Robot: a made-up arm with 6 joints. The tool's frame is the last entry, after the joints.
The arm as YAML. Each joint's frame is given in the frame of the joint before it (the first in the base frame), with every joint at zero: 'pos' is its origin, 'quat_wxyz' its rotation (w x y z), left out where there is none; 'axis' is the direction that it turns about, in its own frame. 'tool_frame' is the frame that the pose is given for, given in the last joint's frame.
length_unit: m
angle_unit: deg
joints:
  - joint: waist
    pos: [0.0, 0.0, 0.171]
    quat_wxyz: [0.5, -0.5, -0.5, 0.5]
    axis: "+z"
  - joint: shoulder
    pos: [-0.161, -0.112, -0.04]
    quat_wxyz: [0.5, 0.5, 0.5, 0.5]
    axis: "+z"
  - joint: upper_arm
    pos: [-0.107, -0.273, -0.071]
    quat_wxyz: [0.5, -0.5, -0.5, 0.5]
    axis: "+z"
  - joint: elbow
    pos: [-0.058, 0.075, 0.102]
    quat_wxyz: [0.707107, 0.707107, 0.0, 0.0]
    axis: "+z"
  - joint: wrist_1
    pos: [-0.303, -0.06, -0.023]
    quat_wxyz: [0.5, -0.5, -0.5, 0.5]
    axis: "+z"
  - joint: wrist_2
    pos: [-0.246, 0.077, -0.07]
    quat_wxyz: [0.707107, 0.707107, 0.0, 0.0]
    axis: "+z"
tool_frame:
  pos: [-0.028, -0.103, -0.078]
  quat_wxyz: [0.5, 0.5, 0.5, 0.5]
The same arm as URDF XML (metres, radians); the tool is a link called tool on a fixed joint. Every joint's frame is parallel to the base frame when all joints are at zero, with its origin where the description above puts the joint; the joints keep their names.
<robot name="arm">
  <joint name="tool_fixed" type="fixed">
    <parent link="link6"/>
    <child link="tool"/>
    <origin xyz="-0.1030 -0.0780 -0.0280" rpy="0.0000 0.0000 0.0000"/>
  </joint>
  <joint name="wrist_2" type="continuous">
    <parent link="link5"/>
    <child link="link6"/>
    <origin xyz="-0.0700 -0.0770 -0.2460" rpy="0.0000 0.0000 0.0000"/>
    <axis xyz="0 1 0"/>
  </joint>
  <joint name="wrist_1" type="continuous">
    <parent link="link4"/>
    <child link="link5"/>
    <origin xyz="0.3030 -0.0230 -0.0600" rpy="0.0000 0.0000 0.0000"/>
    <axis xyz="1 0 0"/>
  </joint>
  <joint name="elbow" type="continuous">
    <parent link="link3"/>
    <child link="link4"/>
    <origin xyz="0.0580 -0.0750 0.1020" rpy="0.0000 0.0000 0.0000"/>
    <axis xyz="0 1 0"/>
  </joint>
  <joint name="upper_arm" type="continuous">
    <parent link="link2"/>
    <child link="link3"/>
    <origin xyz="0.2730 -0.0710 0.1070" rpy="0.0000 0.0000 0.0000"/>
    <axis xyz="0 0 1"/>
  </joint>
  <joint name="shoulder" type="continuous">
    <parent link="link1"/>
    <child link="link2"/>
    <origin xyz="0.0400 -0.1610 0.1120" rpy="0.0000 0.0000 0.0000"/>
    <axis xyz="0 1 0"/>
  </joint>
  <joint name="waist" type="continuous">
    <parent link="base_link"/>
    <child link="link1"/>
    <origin xyz="0.0000 0.0000 0.1710" rpy="0.0000 0.0000 0.0000"/>
    <axis xyz="-1 0 0"/>
  </joint>
  <link name="base_link"/>
  <link name="link1"/>
  <link name="link2"/>
  <link name="link3"/>
  <link name="link4"/>
  <link name="link5"/>
  <link name="link6"/>
  <link name="tool"/>
</robot>

